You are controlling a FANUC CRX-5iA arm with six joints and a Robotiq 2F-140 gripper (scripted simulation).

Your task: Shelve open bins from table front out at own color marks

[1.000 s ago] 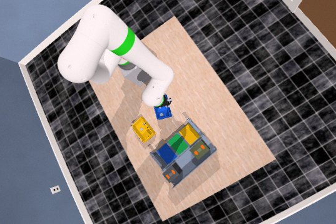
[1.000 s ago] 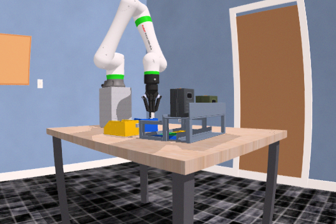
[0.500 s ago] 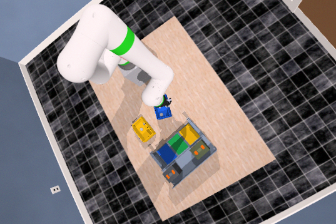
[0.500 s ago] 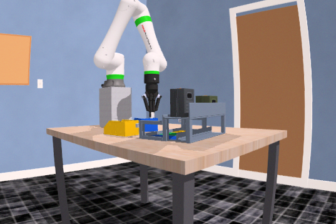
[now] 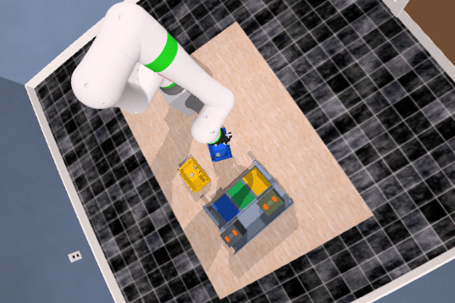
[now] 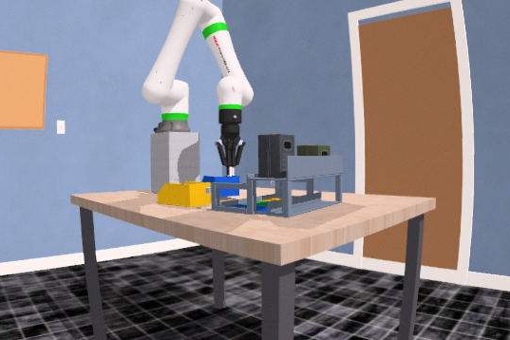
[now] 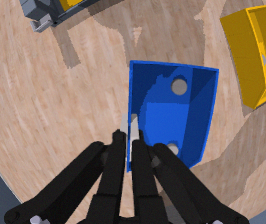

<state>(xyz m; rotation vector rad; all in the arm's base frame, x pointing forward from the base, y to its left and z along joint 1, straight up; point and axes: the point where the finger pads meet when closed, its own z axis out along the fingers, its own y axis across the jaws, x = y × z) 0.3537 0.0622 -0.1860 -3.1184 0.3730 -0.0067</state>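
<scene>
Now: hand 2 cm past the blue bin, 5 cm to the left of it and 4 cm above it. The rest, counted from my hand: yellow bin: 6 cm ahead, 26 cm to the right, 5 cm below; dark box: 43 cm ahead, 16 cm to the right, 7 cm above.
</scene>
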